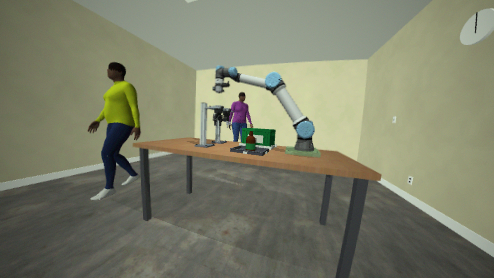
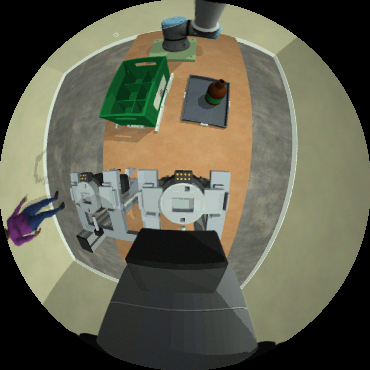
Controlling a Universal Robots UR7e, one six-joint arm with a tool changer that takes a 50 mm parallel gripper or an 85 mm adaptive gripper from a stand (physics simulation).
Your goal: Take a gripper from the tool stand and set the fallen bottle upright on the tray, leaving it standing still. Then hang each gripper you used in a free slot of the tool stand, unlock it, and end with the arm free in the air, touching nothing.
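Seen in the pictures: hand at its tool point: [image 1: 219,92]; arm's base at its link origin: [image 1: 304,149] [image 2: 175,45].
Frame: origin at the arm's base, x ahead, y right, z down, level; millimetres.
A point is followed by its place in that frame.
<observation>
The brown bottle with a green band [image 1: 251,142] @(x 371, y -249, z -48 mm) [image 2: 216,93] @(x 419, y -211, z -79 mm) stands upright on the dark tray [image 1: 236,149] @(x 471, y -285, z 9 mm) [image 2: 194,107] @(x 452, y -141, z 26 mm), near one long side of it. The arm's bare tool end [image 1: 218,89] @(x 733, y -141, z -442 mm) is in the air above the tool stand [image 1: 203,125] @(x 830, y -207, z -150 mm) [image 2: 220,187] @(x 707, y -179, z -320 mm), with a gap below it and no gripper on it. One gripper hangs in the stand slot below the arm, its round coupling plate [image 2: 183,202] @(x 736, y -129, z -317 mm) facing up. A second gripper hangs in the neighbouring slot, its coupling plate [image 2: 86,196] @(x 754, y 60, z -317 mm) also showing. The fingers of both are hidden or too small to judge.
A green crate [image 1: 270,136] @(x 286, y 21, z -83 mm) [image 2: 117,116] @(x 550, y 111, z -135 mm) stands beside the tray on the wooden table [image 1: 320,162] @(x -91, y -271, z 31 mm) [image 2: 150,155] @(x 683, y 25, z 31 mm). The arm's base [image 1: 304,145] @(x 2, y -68, z -41 mm) [image 2: 175,42] @(x 62, y -12, z -66 mm) is at the table's far end from the stand. A person in yellow [image 1: 120,105] and one in purple [image 1: 240,112] [image 2: 21,225] are near the table.
</observation>
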